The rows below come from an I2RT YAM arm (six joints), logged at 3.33 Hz.
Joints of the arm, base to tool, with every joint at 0 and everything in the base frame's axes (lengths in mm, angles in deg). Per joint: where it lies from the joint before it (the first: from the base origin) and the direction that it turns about. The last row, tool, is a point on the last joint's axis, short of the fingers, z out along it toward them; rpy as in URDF.
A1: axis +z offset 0 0 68
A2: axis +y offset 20 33.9 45.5
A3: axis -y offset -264 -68.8 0
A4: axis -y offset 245 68.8 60
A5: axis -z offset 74 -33.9 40.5
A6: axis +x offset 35.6 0 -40.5
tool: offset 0 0 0 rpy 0 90 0
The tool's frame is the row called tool.
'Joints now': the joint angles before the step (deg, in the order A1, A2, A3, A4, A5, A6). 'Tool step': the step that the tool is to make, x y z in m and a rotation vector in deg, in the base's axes. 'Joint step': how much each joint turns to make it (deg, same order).
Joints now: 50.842, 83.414, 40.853, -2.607, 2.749, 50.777
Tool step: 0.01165, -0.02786, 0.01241, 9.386, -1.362, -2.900
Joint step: -6.339, -5.618, -4.251, 6.506, -6.073, 1.737
